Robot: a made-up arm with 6 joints.
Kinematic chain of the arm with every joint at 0, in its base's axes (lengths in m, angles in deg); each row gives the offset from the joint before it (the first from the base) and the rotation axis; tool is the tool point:
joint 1: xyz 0 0 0.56 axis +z
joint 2: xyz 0 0 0 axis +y
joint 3: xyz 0 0 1.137 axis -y
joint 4: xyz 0 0 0 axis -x
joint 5: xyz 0.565 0 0 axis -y
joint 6: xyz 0 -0.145 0 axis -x
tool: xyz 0 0 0
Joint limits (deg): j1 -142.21..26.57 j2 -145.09..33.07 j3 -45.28..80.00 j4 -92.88..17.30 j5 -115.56..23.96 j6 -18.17..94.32
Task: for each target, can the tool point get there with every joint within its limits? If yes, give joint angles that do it. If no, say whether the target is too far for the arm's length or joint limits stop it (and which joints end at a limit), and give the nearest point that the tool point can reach.
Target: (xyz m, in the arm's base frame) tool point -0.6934 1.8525 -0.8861
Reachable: no: too far | nearest point -0.4832 1.2909 -0.4477 | short by 0.743 m
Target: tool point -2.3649 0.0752 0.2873
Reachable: no: too far | nearest point -1.6954 0.0539 0.3645 | short by 0.674 m
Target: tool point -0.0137 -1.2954 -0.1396
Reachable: no: joint limits stop it (at a limit: joint 1, joint 2, joint 3) | nearest point -0.5926 -0.4579 0.1864 | short by 1.069 m
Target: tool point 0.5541 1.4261 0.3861
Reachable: yes | joints -112.21 -114.81 48.01 -79.65 -18.20 15.53
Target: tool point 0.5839 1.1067 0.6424
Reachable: yes | joints -119.36 -113.88 11.40 -76.57 11.89 17.52
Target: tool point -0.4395 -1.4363 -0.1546
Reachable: no: joint limits stop it (at a limit: joint 1, joint 2) | nearest point -0.9569 -0.6407 -0.0941 | short by 0.951 m
